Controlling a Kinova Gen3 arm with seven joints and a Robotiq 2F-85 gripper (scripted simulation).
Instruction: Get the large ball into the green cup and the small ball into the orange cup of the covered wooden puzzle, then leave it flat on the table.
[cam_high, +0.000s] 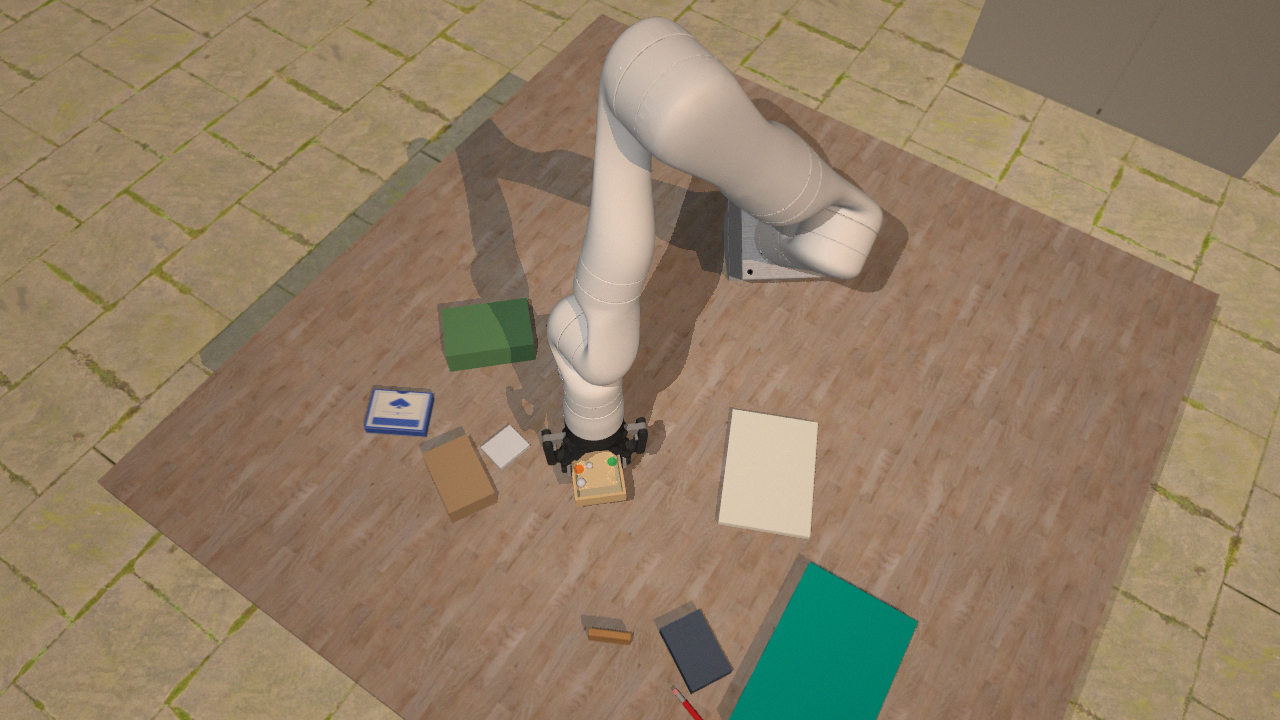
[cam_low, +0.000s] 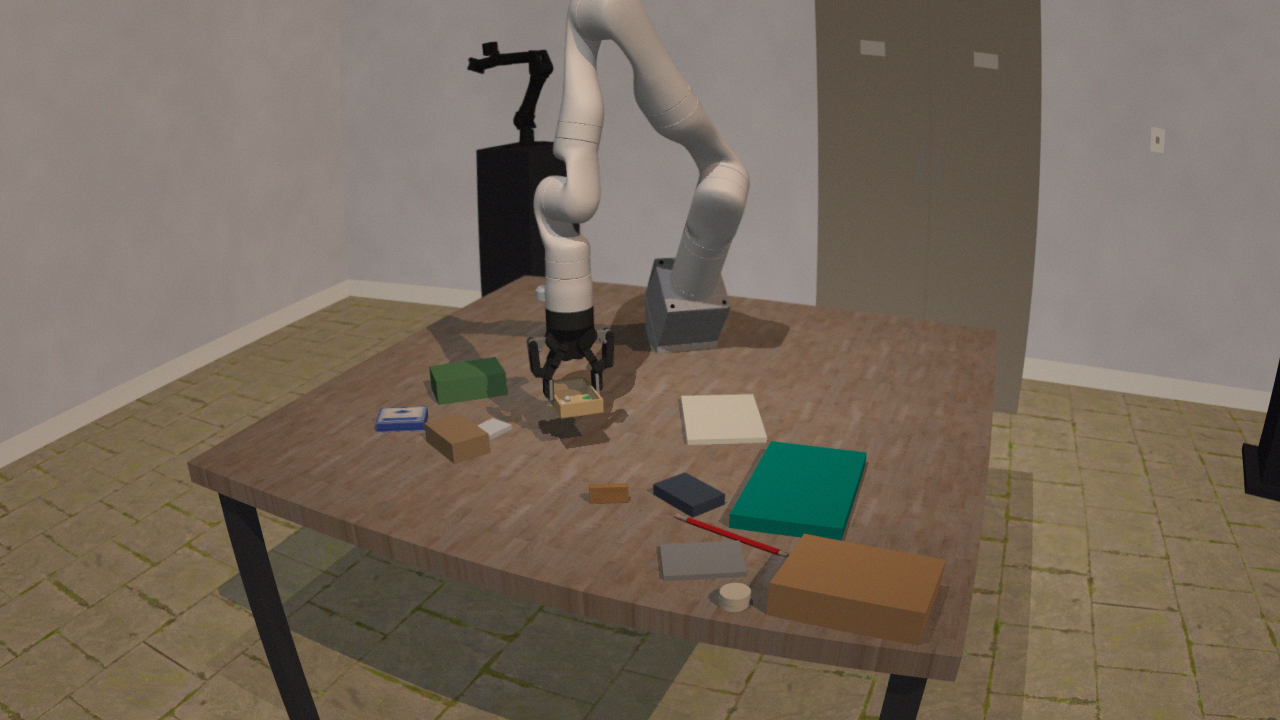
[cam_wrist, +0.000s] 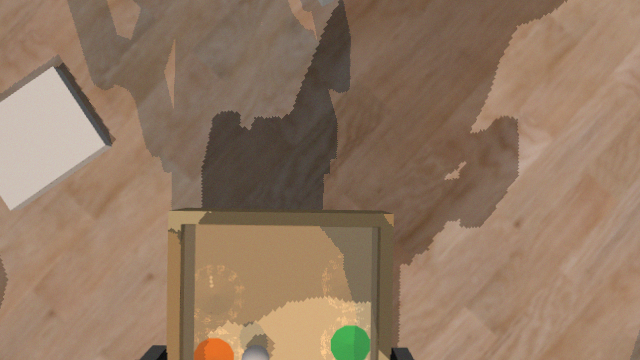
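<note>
Now: the wooden puzzle box 20 mm below my hand. The rest, counted from my hand: white tile 60 mm ahead, 140 mm to the right, 90 mm below; brown block 140 mm ahead, 140 mm to the right, 70 mm below; cream slab 210 mm behind, 150 mm to the left, 90 mm below.
</note>
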